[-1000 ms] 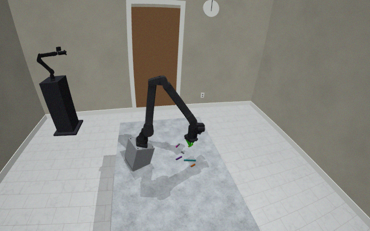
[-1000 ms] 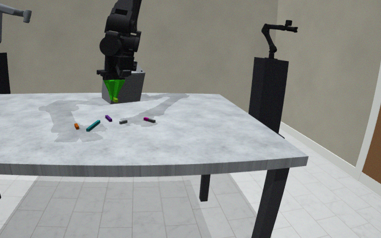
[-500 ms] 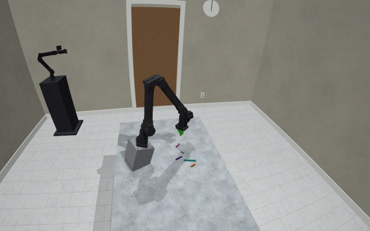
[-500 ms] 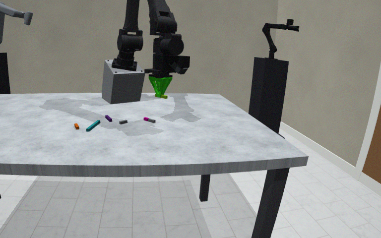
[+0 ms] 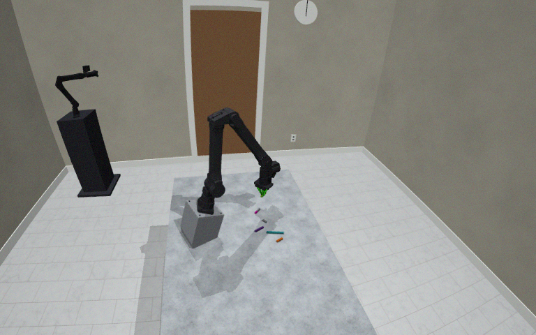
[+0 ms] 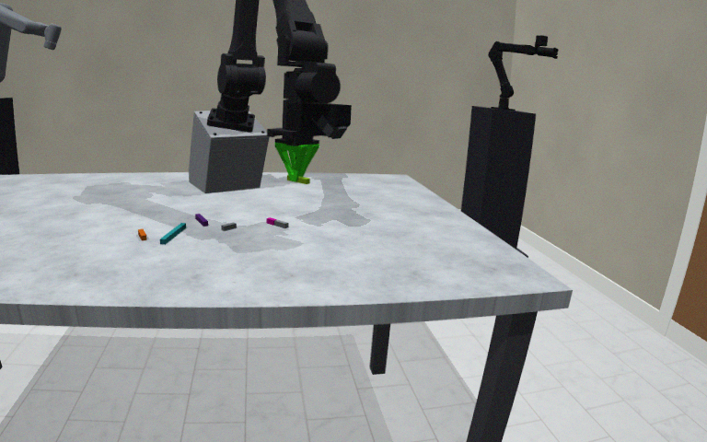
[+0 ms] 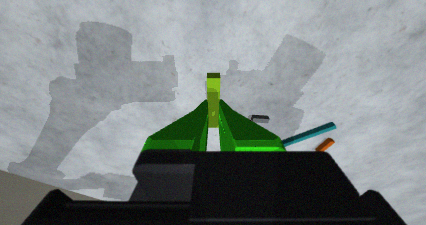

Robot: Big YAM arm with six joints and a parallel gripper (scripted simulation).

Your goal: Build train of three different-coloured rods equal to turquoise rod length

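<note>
The magenta rod lies 100 mm below my hand, 50 mm to the right of it and 50 mm behind it. Round my hand: purple rod: 190 mm to the right, 100 mm below, 50 mm behind; then turquoise rod: 230 mm to the right, 100 mm below, 30 mm ahead; then lime rod: right at my hand.
</note>
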